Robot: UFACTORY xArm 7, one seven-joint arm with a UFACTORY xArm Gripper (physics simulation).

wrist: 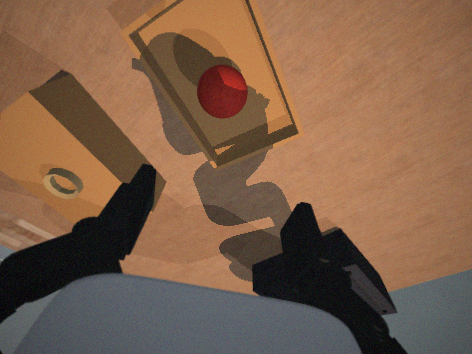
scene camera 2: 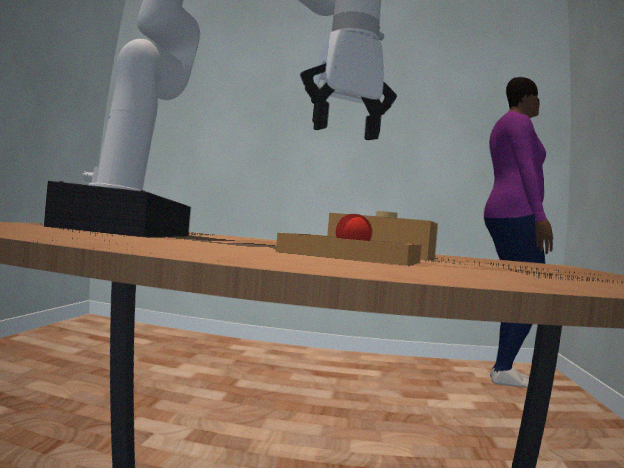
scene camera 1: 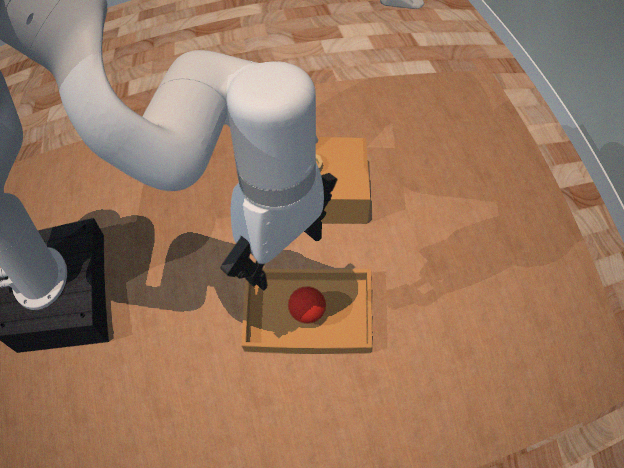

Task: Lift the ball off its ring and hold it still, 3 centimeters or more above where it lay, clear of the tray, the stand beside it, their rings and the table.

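Seen in the pictures: gripper, between the fingertips: (wrist: 224,201) (scene camera 2: 346,134) (scene camera 1: 283,257); arm's base, origin of its link: (scene camera 2: 118,193) (scene camera 1: 39,279).
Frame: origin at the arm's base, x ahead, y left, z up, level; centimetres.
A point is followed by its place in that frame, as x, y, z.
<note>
The red ball (scene camera 1: 306,304) {45.0, -14.0, -1.0} (scene camera 2: 354,227) {45.3, -15.7, -2.9} (wrist: 222,91) {45.8, -13.8, -0.9} sits inside the shallow tray (scene camera 1: 307,347) {43.7, -19.3, -4.6} (scene camera 2: 347,250) {44.6, -19.6, -6.1} (wrist: 255,148) {36.7, -10.6, -5.2}. The ring under the ball is hidden. My gripper (scene camera 1: 291,261) {43.0, -12.7, 11.2} (scene camera 2: 346,133) {43.0, -12.7, 11.2} (wrist: 224,201) {43.0, -12.7, 11.2} is open with nothing between its fingers. In the scene camera 2 view it hangs well above the ball and tray. In the wrist view the ball lies beyond the fingertips, towards the top of the picture. The stand (scene camera 1: 347,176) {56.7, 5.4, -0.4} (scene camera 2: 403,231) {54.2, 1.5, -2.7} (wrist: 25,135) {57.4, 5.8, -0.4} is beside the tray, with a pale ring (scene camera 1: 319,161) {53.1, 8.9, 0.5} (scene camera 2: 386,214) {51.3, 7.0, 0.3} (wrist: 55,191) {51.7, 10.7, 0.6} on top.
The stand is taller than the tray's walls, with a gap between the two. The arm's black base block (scene camera 1: 98,282) {11.5, -1.1, -3.8} (scene camera 2: 95,209) {0.9, -10.5, -3.4} stands on the table (scene camera 1: 302,413) {40.4, -28.9, -7.4} (scene camera 2: 252,277) {36.8, -46.0, -8.1} left of the tray. A person (scene camera 2: 514,171) stands behind the table at the right.
</note>
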